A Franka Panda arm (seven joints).
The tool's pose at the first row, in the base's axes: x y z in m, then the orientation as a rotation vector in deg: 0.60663, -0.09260, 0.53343, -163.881, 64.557, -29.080
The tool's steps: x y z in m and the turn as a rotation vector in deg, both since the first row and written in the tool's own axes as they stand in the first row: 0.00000, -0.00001, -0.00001, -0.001, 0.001, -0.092; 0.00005, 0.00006, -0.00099, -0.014, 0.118, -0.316; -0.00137, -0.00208, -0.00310, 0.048, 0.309, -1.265; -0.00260, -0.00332, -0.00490, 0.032, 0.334, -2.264; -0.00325, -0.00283, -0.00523, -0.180, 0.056, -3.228; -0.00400, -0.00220, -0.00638, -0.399, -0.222, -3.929; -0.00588, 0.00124, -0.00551, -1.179, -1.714, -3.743; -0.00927, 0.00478, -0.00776, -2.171, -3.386, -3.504; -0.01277, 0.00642, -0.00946, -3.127, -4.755, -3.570; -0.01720, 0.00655, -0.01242, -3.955, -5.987, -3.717; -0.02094, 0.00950, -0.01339, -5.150, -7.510, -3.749
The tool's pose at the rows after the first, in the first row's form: 0.60663, -0.09259, 0.53344, -163.947, 64.431, -29.085; 0.60632, -0.09258, 0.53437, -164.125, 64.148, -29.264; 0.60611, -0.08986, 0.53626, -164.751, 62.832, -29.617; 0.60553, -0.08795, 0.53778, -165.457, 61.461, -29.690; 0.60466, -0.08785, 0.53784, -166.274, 60.198, -29.226; 0.60337, -0.08770, 0.53862, -166.911, 59.299, -28.746; 0.60008, -0.08907, 0.53677, -167.320, 59.777, -26.175; 0.59473, -0.08921, 0.53741, -167.816, 60.406, -23.227; 0.59073, -0.08792, 0.53778, 168.006, -60.447, 20.684; 0.58669, -0.08478, 0.53928, 167.978, -60.260, 18.390; 0.58188, -0.08436, 0.53870, 167.697, -60.228, 15.451
